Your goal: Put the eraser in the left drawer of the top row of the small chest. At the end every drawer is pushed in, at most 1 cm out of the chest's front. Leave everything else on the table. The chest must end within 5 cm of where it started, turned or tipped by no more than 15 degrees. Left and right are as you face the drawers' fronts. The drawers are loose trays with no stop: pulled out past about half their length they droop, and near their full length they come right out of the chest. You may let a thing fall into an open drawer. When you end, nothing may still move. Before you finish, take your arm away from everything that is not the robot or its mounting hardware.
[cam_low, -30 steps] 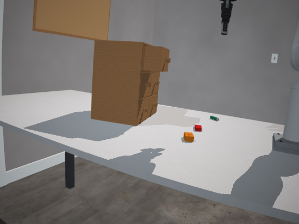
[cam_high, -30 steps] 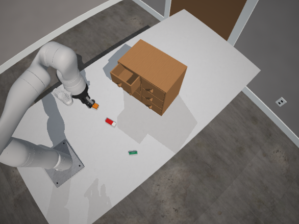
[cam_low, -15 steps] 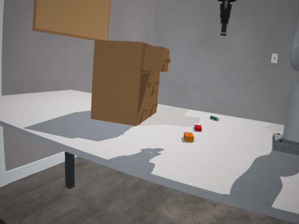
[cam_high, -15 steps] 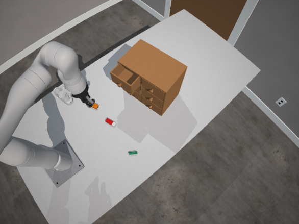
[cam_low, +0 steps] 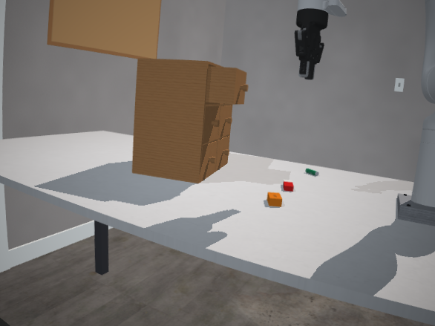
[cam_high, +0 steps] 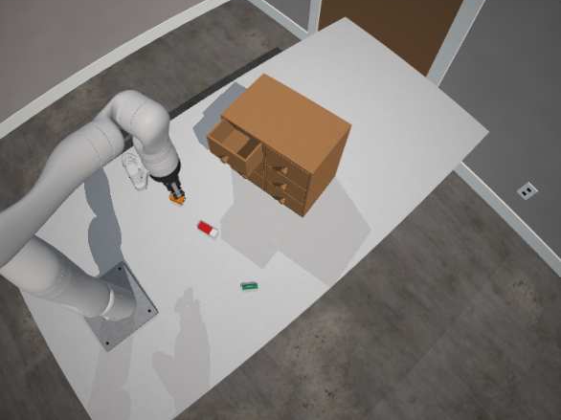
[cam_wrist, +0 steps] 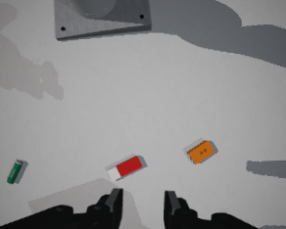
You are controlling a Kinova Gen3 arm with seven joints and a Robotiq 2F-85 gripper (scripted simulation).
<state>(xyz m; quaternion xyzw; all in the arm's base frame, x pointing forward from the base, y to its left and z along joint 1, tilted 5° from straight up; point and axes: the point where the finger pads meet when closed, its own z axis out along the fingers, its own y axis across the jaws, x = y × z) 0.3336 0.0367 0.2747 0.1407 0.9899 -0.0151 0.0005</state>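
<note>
The eraser lies 29 cm below my hand, 4 cm to the right of it and 2 cm ahead of it. The rest, counted from my hand: green cylinder: 29 cm below, 25 cm to the right, 2 cm behind; then orange block: 29 cm below, 11 cm to the left, 3 cm ahead.
</note>
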